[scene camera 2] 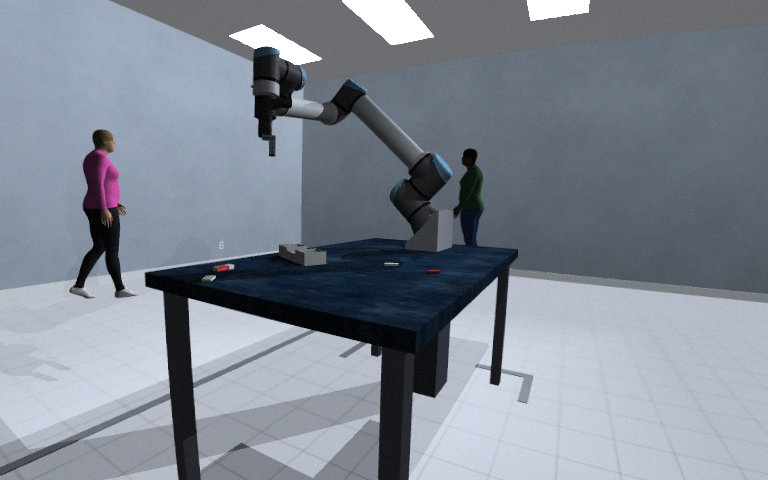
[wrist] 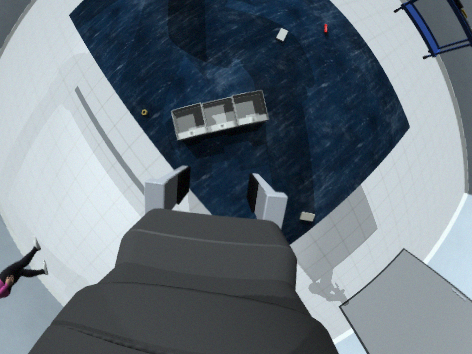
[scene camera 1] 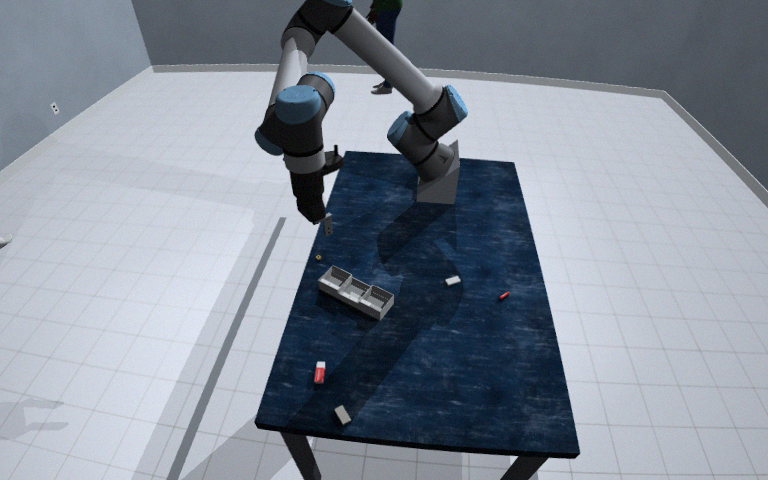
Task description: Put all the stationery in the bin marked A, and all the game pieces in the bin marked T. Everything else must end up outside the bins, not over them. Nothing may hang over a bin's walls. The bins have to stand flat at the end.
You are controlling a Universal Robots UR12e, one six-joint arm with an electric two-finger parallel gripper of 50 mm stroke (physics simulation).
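Pixels of known places: gripper, fingertip midpoint: [scene camera 2: 272,155] [wrist: 218,181] [scene camera 1: 322,228]; arm's base, link origin: [scene camera 2: 430,226] [scene camera 1: 437,165].
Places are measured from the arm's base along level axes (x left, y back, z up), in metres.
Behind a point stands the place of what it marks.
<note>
My gripper [scene camera 1: 327,225] {y -0.782, x -0.315, z 0.269 m} [scene camera 2: 272,147] {y -0.782, x -0.315, z 0.269 m} [wrist: 218,181] {y -0.782, x -0.315, z 0.269 m} is open and empty, high above the table's left side. A grey three-compartment bin block [scene camera 1: 351,303] {y -0.730, x -0.266, z -0.100 m} [scene camera 2: 314,258] {y -0.744, x -0.147, z -0.089 m} [wrist: 222,129] {y -0.724, x -0.278, z -0.106 m} stands flat; its letters are not readable. A small yellow ring-like piece [scene camera 1: 317,258] {y -0.531, x -0.429, z -0.107 m} [wrist: 142,113] {y -0.526, x -0.433, z -0.104 m} lies beside it near the left edge. A white block [scene camera 1: 452,280] {y -0.582, x 0.070, z -0.105 m} [scene camera 2: 391,264] {y -0.591, x 0.077, z -0.108 m} [wrist: 282,34] {y -0.583, x 0.071, z -0.105 m} and a small red piece [scene camera 1: 504,296] {y -0.637, x 0.249, z -0.105 m} [scene camera 2: 433,271] {y -0.634, x 0.252, z -0.106 m} [wrist: 325,28] {y -0.633, x 0.245, z -0.103 m} lie to the right. A red-and-white eraser-like block [scene camera 1: 320,373] {y -0.996, x -0.311, z -0.100 m} [scene camera 2: 223,267] {y -0.999, x -0.304, z -0.103 m} and a beige block [scene camera 1: 342,415] {y -1.111, x -0.226, z -0.105 m} [scene camera 2: 208,278] {y -1.118, x -0.213, z -0.106 m} [wrist: 307,216] {y -1.109, x -0.225, z -0.107 m} lie near the front left.
The arm's grey base [scene camera 1: 437,188] {y -0.128, x 0.002, z -0.034 m} [scene camera 2: 444,230] {y -0.030, x 0.083, z -0.015 m} stands at the back of the blue table [scene camera 1: 487,367] {y -0.915, x 0.175, z -0.112 m} [scene camera 2: 351,300] {y -1.052, x 0.209, z -0.113 m}. A person in pink [scene camera 2: 101,181] and one in green [scene camera 2: 472,186] are beyond the table. A blue-framed cart [wrist: 423,29] shows at the wrist view's upper right.
</note>
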